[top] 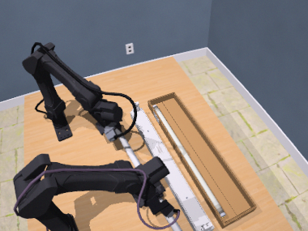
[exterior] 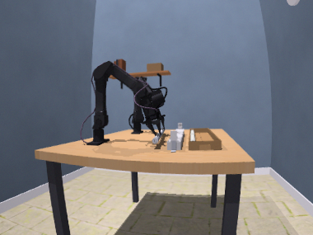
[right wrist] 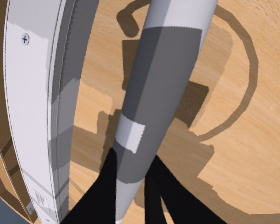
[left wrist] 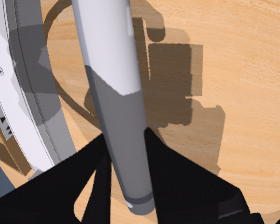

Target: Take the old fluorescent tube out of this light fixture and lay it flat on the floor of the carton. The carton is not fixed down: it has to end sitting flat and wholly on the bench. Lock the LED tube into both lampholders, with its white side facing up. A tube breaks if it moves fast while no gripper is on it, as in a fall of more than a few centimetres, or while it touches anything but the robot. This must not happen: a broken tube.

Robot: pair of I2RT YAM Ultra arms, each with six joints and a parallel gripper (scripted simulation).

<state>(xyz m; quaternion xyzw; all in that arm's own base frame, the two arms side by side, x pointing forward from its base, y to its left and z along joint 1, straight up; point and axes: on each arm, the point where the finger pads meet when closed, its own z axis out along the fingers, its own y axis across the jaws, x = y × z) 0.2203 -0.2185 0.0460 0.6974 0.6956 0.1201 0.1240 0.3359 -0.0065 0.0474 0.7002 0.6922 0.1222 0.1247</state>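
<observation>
Now: right hand 2 cm past the LED tube, 12 cm to the right of it and 1 cm above it. Round my right hand: light fixture (8 cm ahead, 14 cm to the left, 1 cm above); old fluorescent tube (16 cm ahead, 16 cm to the left, 3 cm below); lampholder (12 cm ahead, 16 cm to the right, 2 cm above).
</observation>
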